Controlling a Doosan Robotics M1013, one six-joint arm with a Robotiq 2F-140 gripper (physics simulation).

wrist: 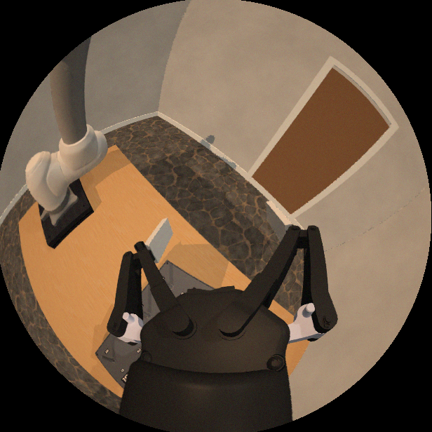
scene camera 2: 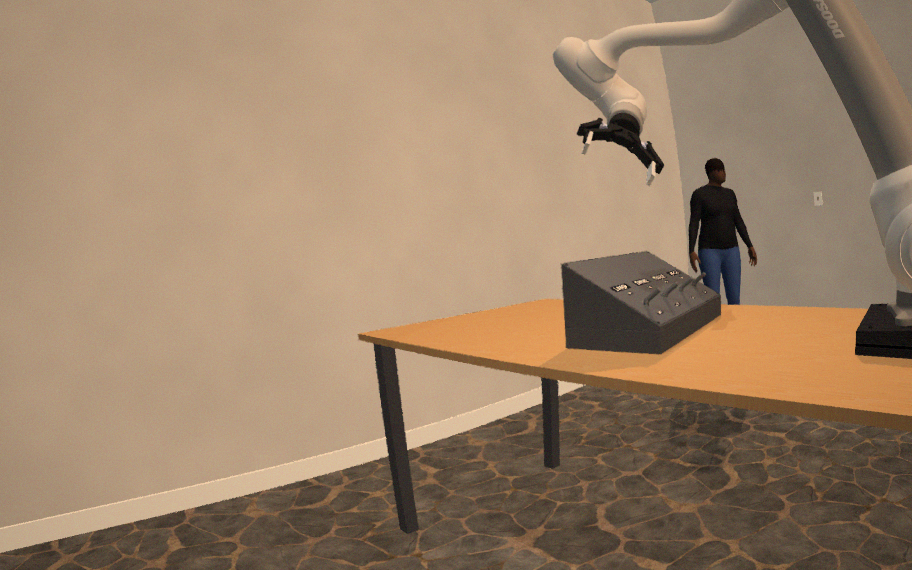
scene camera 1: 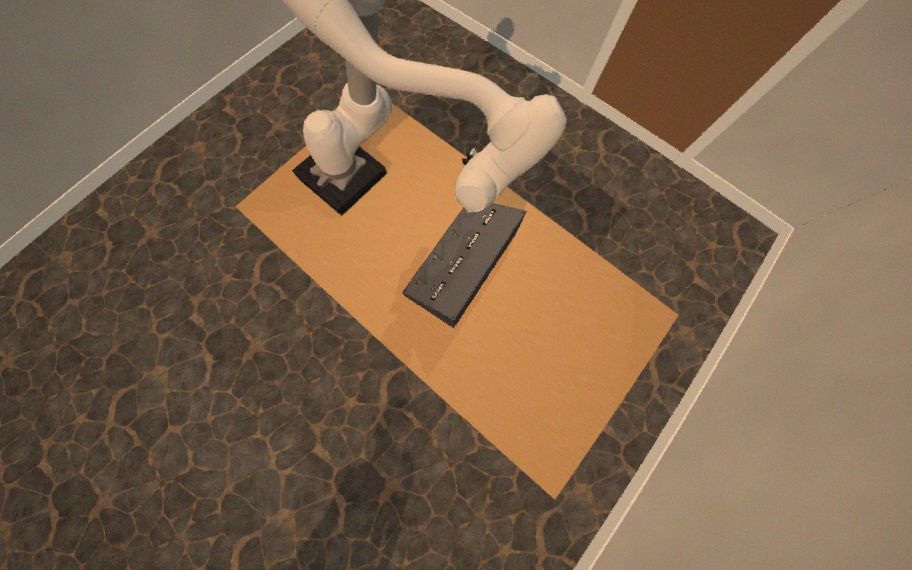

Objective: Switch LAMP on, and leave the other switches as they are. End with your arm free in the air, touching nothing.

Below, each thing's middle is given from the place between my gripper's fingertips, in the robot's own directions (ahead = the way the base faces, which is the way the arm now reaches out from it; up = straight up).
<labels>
Right now my hand is 31 cm above the dark grey sloped switch box (scene camera 2: 605,309), 29 cm to the left of it and 7 cm short of it.
</labels>
